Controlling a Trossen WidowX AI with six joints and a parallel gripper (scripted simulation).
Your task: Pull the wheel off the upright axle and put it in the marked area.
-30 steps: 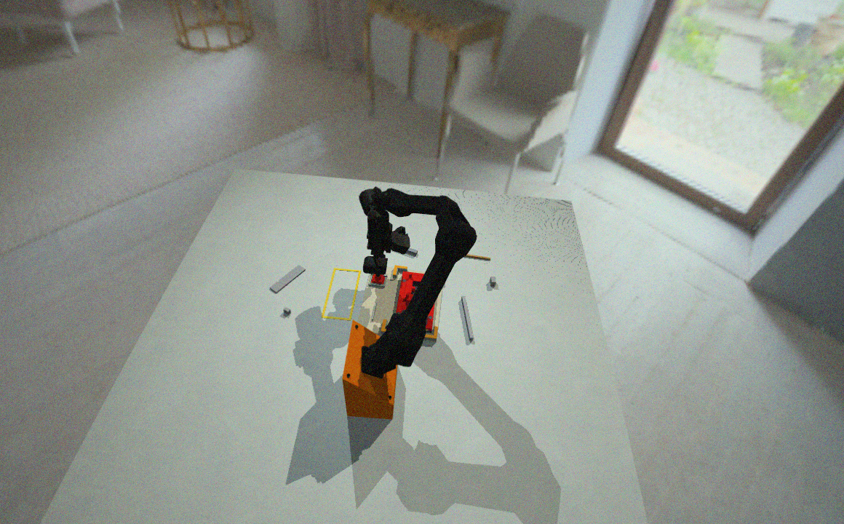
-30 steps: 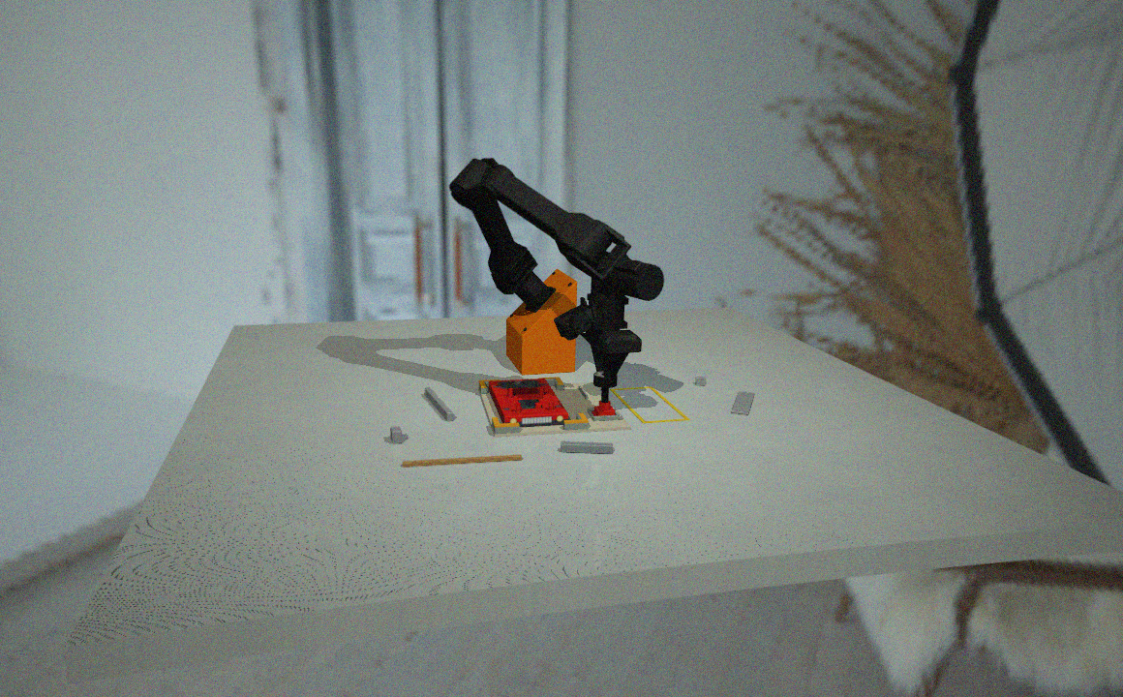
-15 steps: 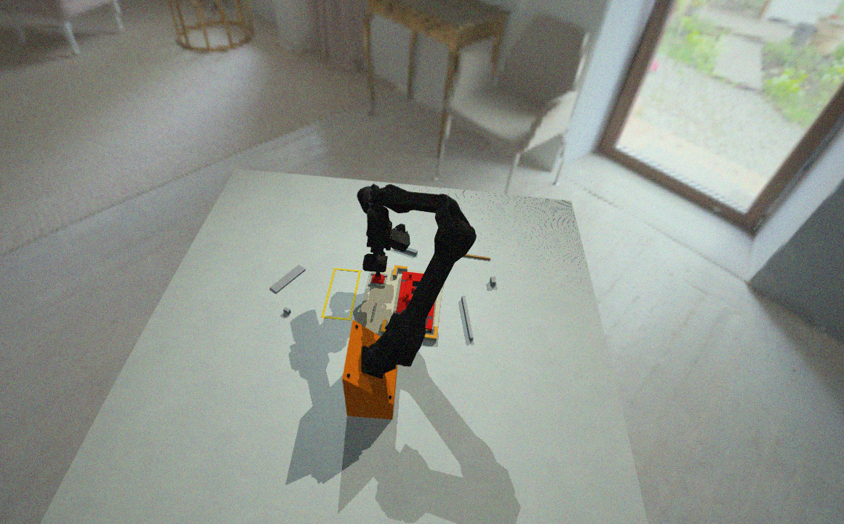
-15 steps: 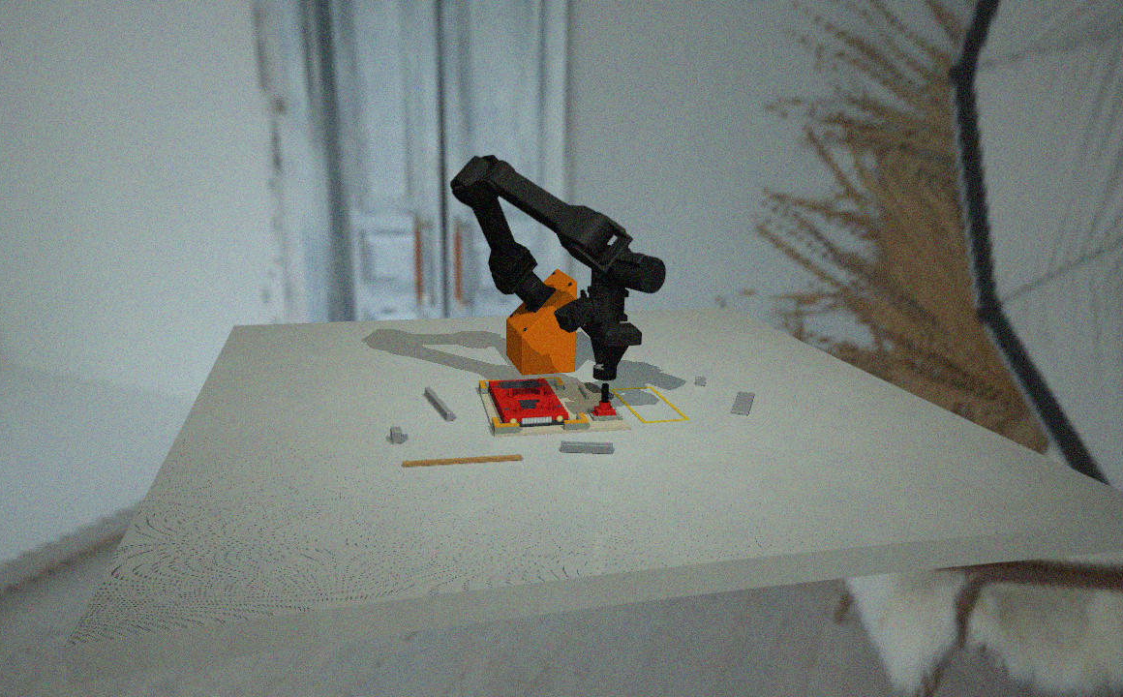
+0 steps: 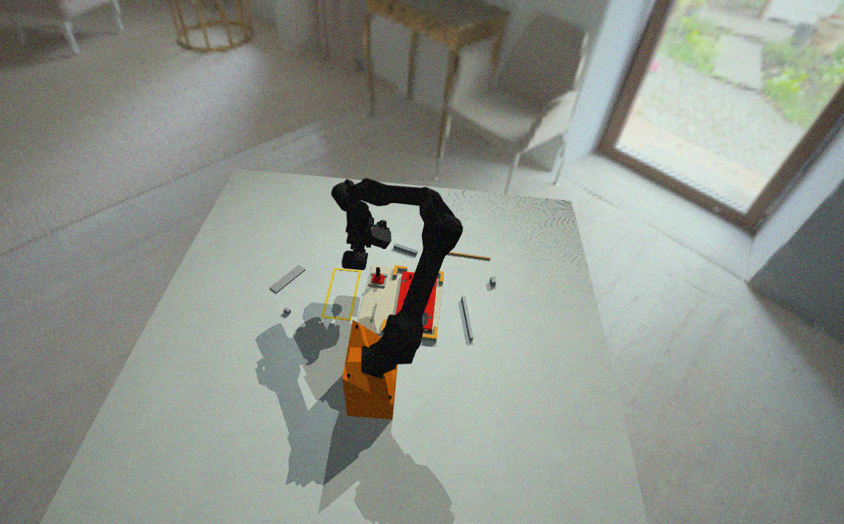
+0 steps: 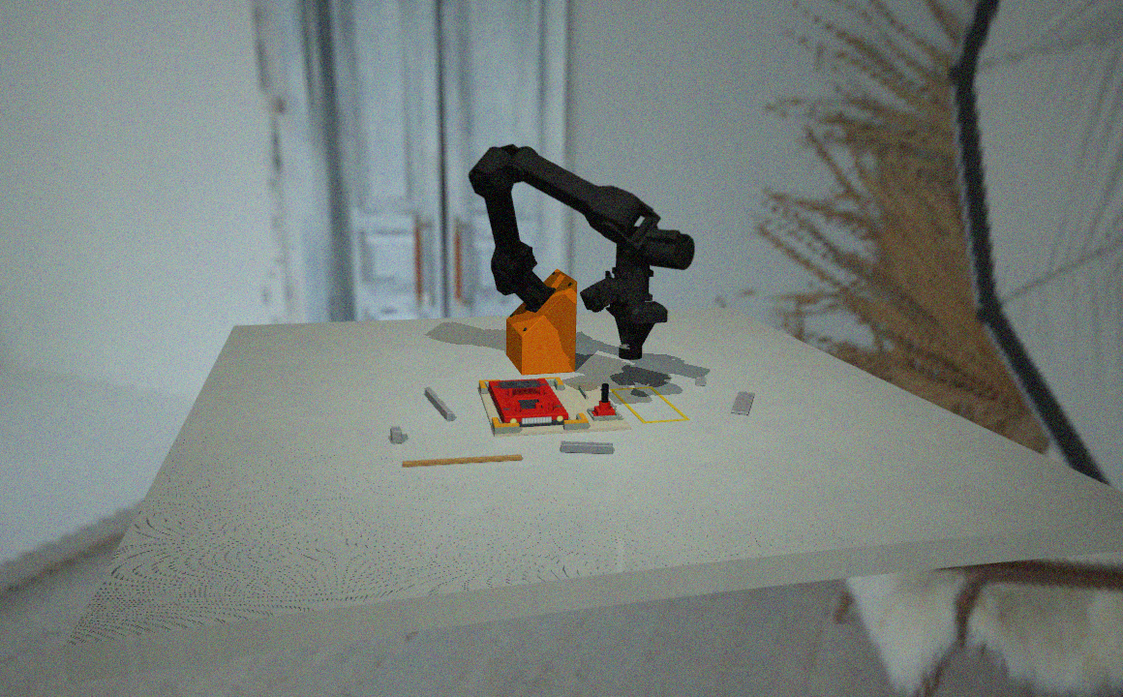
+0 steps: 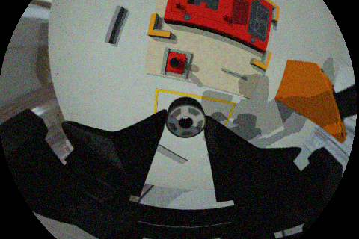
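Now: gripper tip 7 cm above the dark upright axle, 6 cm to the left of it and 2 cm short of it. From my gripper tip the other things lie so: thin wooden rod: 33 cm to the right, 12 cm ahead, 11 cm below; grey wheel: right at my gripper tip.
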